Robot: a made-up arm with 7 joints. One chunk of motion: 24 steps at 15 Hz.
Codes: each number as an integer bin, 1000 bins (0 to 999) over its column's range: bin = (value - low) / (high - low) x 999, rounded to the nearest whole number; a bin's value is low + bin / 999 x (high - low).
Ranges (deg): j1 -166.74..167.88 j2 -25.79..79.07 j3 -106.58..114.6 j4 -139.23..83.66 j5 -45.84..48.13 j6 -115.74..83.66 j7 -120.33..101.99
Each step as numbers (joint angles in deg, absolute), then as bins.
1 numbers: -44.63 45.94 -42.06 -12.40 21.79 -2.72 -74.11
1 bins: 365 683 291 568 719 566 208
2 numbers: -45.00 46.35 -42.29 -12.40 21.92 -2.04 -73.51
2 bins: 363 687 290 568 720 570 210
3 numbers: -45.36 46.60 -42.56 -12.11 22.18 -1.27 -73.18
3 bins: 362 690 289 570 723 573 212
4 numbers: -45.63 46.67 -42.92 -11.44 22.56 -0.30 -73.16
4 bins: 362 690 288 573 727 578 212
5 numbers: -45.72 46.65 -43.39 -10.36 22.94 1.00 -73.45
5 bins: 361 690 285 578 731 585 211
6 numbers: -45.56 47.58 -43.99 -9.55 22.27 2.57 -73.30
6 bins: 362 699 283 581 724 593 211
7 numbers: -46.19 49.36 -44.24 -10.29 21.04 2.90 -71.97
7 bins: 360 716 282 578 711 594 217
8 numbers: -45.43 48.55 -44.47 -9.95 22.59 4.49 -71.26
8 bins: 362 708 281 579 727 602 220
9 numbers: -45.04 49.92 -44.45 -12.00 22.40 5.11 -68.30
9 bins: 363 721 281 570 725 605 234
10 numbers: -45.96 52.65 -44.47 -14.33 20.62 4.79 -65.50
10 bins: 361 747 281 560 707 604 246
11 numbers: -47.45 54.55 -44.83 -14.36 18.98 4.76 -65.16
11 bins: 356 765 279 560 689 604 248
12 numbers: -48.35 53.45 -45.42 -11.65 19.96 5.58 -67.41
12 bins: 353 755 276 572 700 608 238
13 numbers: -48.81 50.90 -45.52 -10.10 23.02 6.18 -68.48
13 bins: 352 731 276 579 732 611 233
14 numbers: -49.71 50.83 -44.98 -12.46 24.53 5.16 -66.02
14 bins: 349 730 278 568 748 606 244
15 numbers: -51.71 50.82 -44.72 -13.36 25.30 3.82 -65.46
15 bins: 343 730 279 564 756 599 247
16 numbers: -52.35 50.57 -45.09 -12.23 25.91 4.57 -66.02
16 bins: 342 727 278 569 763 603 244
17 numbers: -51.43 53.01 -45.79 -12.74 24.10 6.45 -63.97
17 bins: 344 751 275 567 744 612 253
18 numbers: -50.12 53.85 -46.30 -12.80 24.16 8.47 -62.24
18 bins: 348 759 272 567 744 622 261
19 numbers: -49.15 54.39 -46.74 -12.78 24.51 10.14 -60.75
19 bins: 351 764 270 567 748 631 268
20 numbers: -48.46 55.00 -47.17 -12.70 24.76 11.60 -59.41
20 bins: 353 770 268 567 751 638 274
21 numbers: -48.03 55.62 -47.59 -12.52 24.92 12.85 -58.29
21 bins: 354 776 266 568 752 644 279
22 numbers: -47.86 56.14 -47.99 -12.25 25.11 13.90 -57.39
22 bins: 355 781 265 569 754 650 283
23 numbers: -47.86 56.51 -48.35 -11.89 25.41 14.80 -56.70
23 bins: 355 784 263 571 757 654 286
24 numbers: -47.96 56.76 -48.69 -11.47 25.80 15.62 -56.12
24 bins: 355 786 261 573 762 658 289
